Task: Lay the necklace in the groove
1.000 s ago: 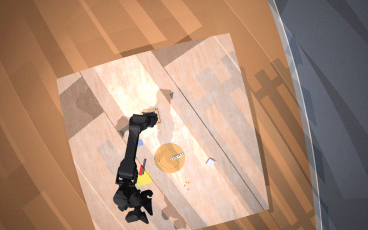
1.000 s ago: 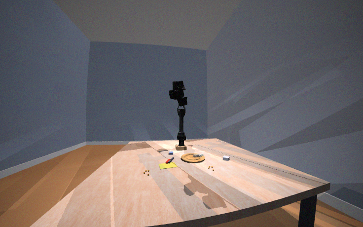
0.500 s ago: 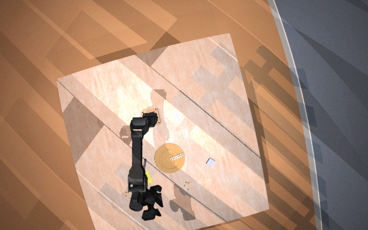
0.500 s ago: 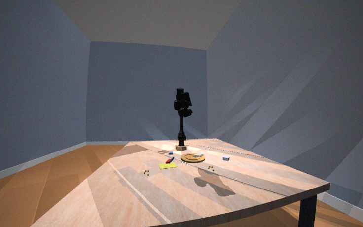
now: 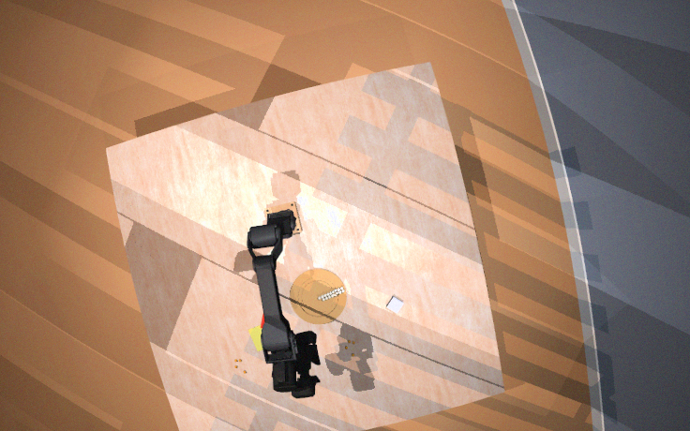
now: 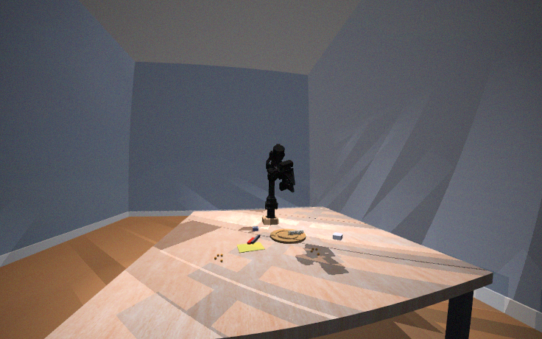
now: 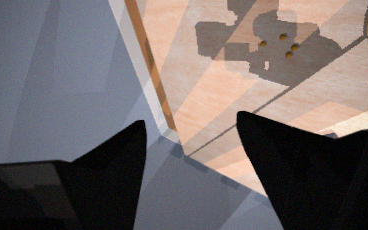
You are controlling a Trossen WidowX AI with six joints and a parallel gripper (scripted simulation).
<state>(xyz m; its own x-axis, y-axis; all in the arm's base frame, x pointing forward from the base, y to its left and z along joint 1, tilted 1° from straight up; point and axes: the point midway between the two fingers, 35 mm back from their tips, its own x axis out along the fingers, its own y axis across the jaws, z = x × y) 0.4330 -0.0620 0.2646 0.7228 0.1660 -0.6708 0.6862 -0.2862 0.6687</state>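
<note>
The round bead board lies 280 mm below my gripper tip, 160 mm behind it and 50 mm to the left of it. The rest, counted from my gripper tip: grey block (290 mm to the left, 280 mm below, 30 mm behind); then yellow note (290 mm below, 180 mm to the right, 100 mm behind); then red marker (280 mm below, 170 mm behind, 150 mm to the right).
</note>
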